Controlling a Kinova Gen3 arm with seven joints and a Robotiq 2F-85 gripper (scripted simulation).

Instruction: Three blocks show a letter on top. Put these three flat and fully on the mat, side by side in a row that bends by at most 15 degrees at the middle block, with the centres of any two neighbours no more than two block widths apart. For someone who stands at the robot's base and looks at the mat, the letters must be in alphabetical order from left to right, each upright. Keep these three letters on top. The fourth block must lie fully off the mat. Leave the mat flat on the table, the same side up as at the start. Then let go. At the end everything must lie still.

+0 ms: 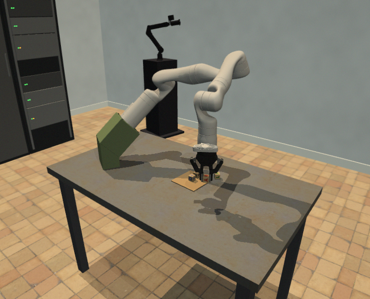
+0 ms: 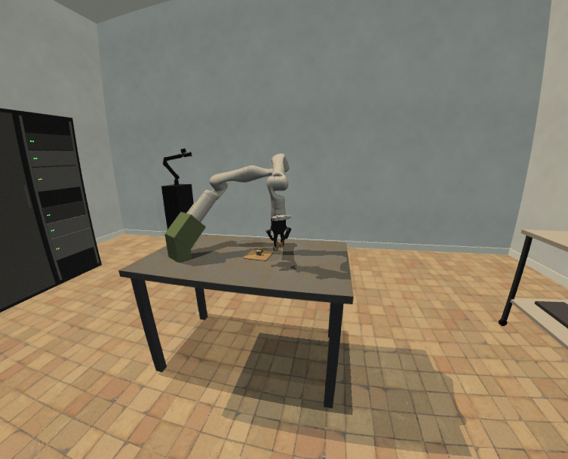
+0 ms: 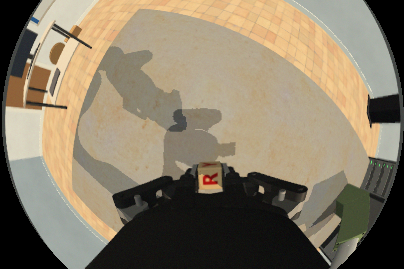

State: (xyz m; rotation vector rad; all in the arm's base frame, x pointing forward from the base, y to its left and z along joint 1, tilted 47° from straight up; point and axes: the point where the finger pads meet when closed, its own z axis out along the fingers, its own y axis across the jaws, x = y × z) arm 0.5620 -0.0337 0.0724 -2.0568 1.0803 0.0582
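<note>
Right now my hand is 17 cm past the tan mat, 7 cm to the right of it and 11 cm above it.
</note>
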